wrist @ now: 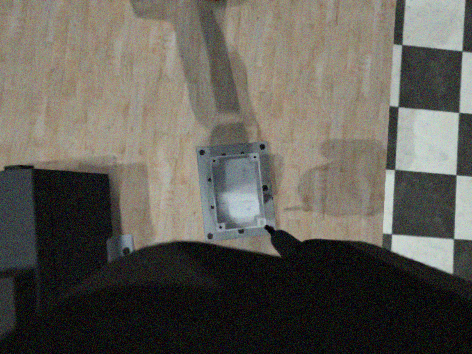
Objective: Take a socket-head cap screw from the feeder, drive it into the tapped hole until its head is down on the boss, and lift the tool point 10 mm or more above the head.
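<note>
A grey rectangular housing (204, 192) with a raised inner rim and several dark holes lies on the wood surface, mid-view. Its lower right corner boss (261, 221) looks pale; whether a screw head sits there is too blurred to tell. My screwdriver (267, 228) reaches in from the lower right, its dark tip appearing just below and right of that boss; the height of the tip above the housing is hard to judge. No screw can be made out at the tip. A small light-grey block (116, 245) with a dark round spot, perhaps part of the feeder, shows at the lower left.
A tall dark box (72, 220) stands at the left beside the small block. A black and white checkered area (427, 140) runs along the right side. Arm shadows fall across the wood surface (310, 65). The dark tool body hides the bottom of the view.
</note>
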